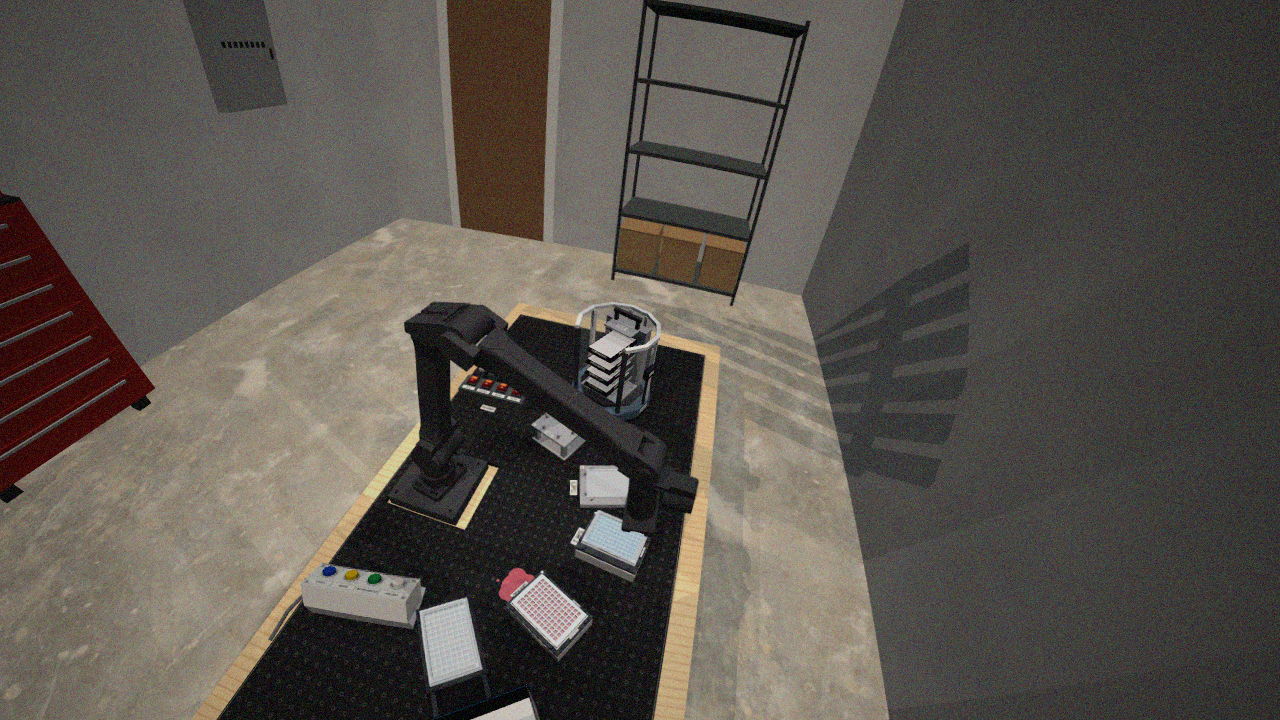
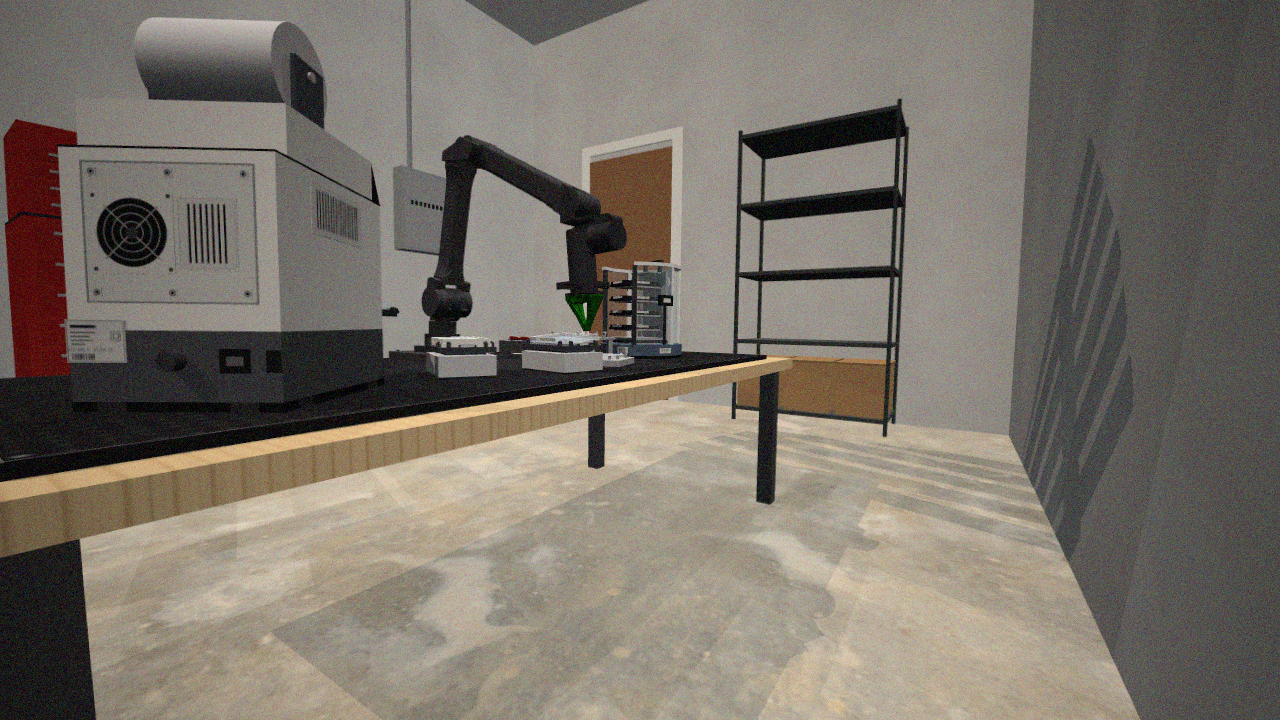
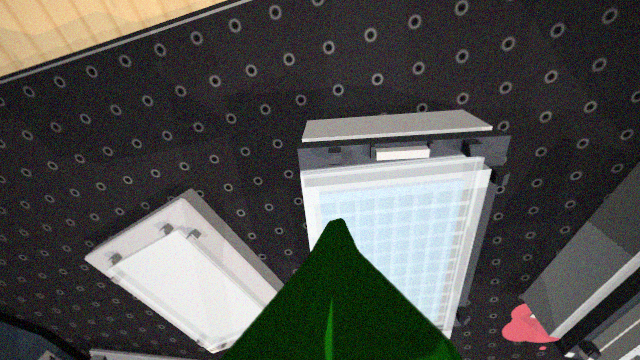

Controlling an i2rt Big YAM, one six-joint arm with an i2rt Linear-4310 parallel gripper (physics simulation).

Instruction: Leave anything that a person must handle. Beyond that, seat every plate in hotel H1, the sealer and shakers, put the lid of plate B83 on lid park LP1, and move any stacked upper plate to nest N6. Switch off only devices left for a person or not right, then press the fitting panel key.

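Pixels of known places: gripper, between the fingertips: (image 1: 638,531) (image 2: 586,331) (image 3: 339,229); arm's base, origin of its link: (image 1: 440,478).
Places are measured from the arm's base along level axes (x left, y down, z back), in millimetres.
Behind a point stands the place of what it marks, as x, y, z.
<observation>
My gripper (image 2: 586,327) @(62, -64, -507) (image 3: 339,229) @(62, -64, -507) is shut and empty, with its green fingertips over the blue-welled plate (image 1: 615,537) @(32, -54, -466) (image 3: 395,235) @(35, -54, -494). That plate sits on a device with a pale base (image 2: 562,360) @(-19, -9, -529). A white lid-like piece (image 1: 605,486) @(176, -6, -380) (image 3: 185,287) @(199, -6, -404) lies on a pale holder beside it. A red-welled plate (image 1: 547,610) @(-170, -50, -410) sits on another device, with a red spill (image 1: 516,583) @(-131, 18, -309) (image 3: 522,327) @(-114, 18, -306) at its corner. A white plate (image 1: 450,642) @(-312, -115, -304) rests near the key panel (image 1: 358,601) @(-333, -50, -80). The hotel-like tower (image 1: 640,407) @(473, -19, -359) (image 2: 657,350) @(462, -5, -358) holds several plates. The large machine (image 2: 331,277) @(-423, -134, -576) looks like the sealer. Plate labels are unreadable.
A metal bracket-like stand (image 1: 556,434) @(231, -57, -208) lies between the arm base (image 1: 438,490) @(-38, -16, -29) and the tower. A row of red-lit switches (image 1: 490,386) @(319, -29, 77) is behind the arm. A wooden edge (image 1: 684,591) @(16, 32, -651) borders the bench. A shelf rack (image 2: 738,232) stands by the far wall.
</observation>
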